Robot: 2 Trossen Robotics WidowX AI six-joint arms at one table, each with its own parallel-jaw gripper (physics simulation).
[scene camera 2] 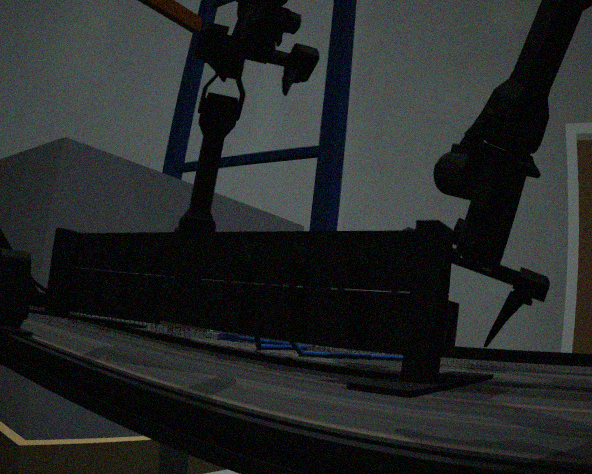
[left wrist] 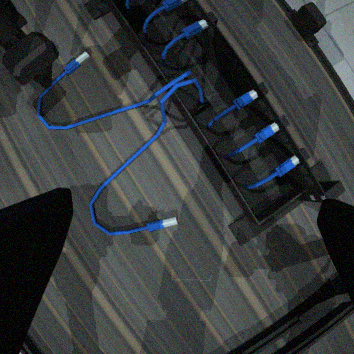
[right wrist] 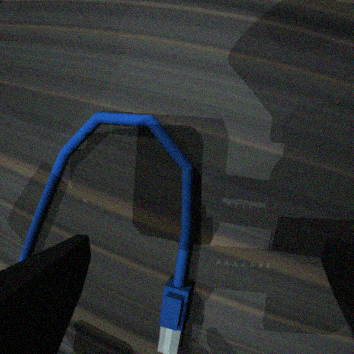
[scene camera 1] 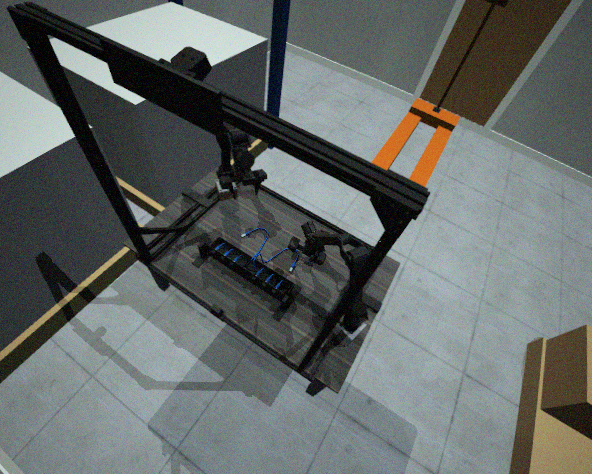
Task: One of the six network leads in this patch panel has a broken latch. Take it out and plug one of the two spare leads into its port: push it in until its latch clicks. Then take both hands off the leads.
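Places are measured from the left arm's base along level axes (x ahead, y left, z up), in metres.
Pixels of known places: left gripper, between the fingertips: (scene camera 2: 255, 86) (left wrist: 200, 206) (scene camera 1: 246, 197); right gripper, between the fingertips: (right wrist: 209, 250) (scene camera 1: 301, 255); right arm's base, origin of its link: (scene camera 1: 350, 323).
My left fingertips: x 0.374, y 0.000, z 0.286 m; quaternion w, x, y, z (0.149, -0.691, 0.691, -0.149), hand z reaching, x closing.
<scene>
Ahead of a thing's pixels: the offset from my left fingertips to its middle. "pt": to the spot under its first point. Level surfaces: height alone.
The dark patch panel (scene camera 1: 240, 262) (scene camera 2: 240, 260) (left wrist: 280, 207) stands on the table, with several blue plugged leads {0.262 m down, 0.087 m ahead, 0.128 m right} (left wrist: 266, 133) in a row. Which latch is broken cannot be told. One spare lead's plug {pt 0.344 m down, 0.056 m back, 0.012 m left} (left wrist: 162, 224) (scene camera 1: 243, 235) lies on the left beside the panel. The other spare lead's plug (right wrist: 172, 307) (scene camera 1: 291, 269) (left wrist: 76, 63) lies on the right; in the right wrist view it shows between the fingertips, with nothing gripped. My right gripper (right wrist: 209, 250) is open and low near this plug. My left gripper (left wrist: 200, 206) (scene camera 2: 255, 86) is open, high above the table and away from the leads.
The wooden table {0.355 m down} (scene camera 1: 295, 325) stands inside a black frame (scene camera 1: 170, 100). Both spare cables rise from the middle of the panel's near side in the left wrist view. The panel's foot {0.353 m down, 0.366 m ahead, 0.081 m left} (scene camera 2: 420, 385) spreads on the table. An orange pallet jack (scene camera 1: 425, 150) stands on the floor beyond.
</scene>
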